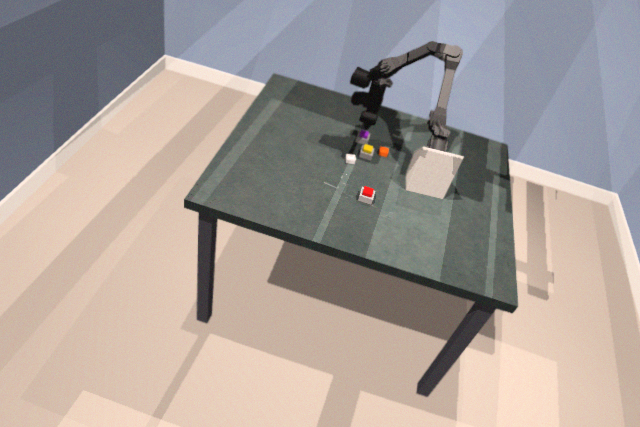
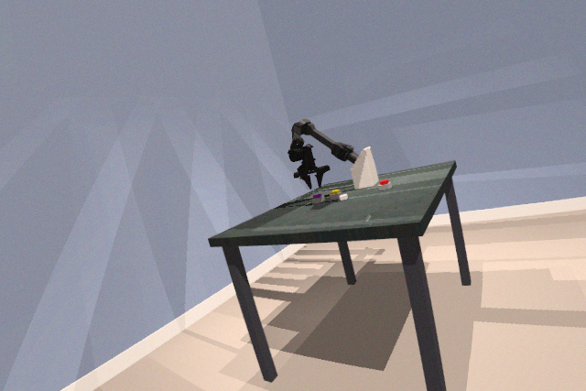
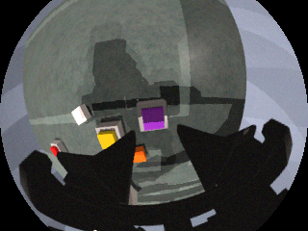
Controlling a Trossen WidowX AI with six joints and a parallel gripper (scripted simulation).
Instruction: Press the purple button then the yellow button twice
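The purple button lies 40 mm below my gripper tip. From my gripper tip the other things lie so: yellow button: 90 mm to the left, 40 mm below, 30 mm behind; then orange block: 90 mm behind, 60 mm below, 40 mm to the left; then white block: 150 mm to the left, 60 mm below, 20 mm ahead.
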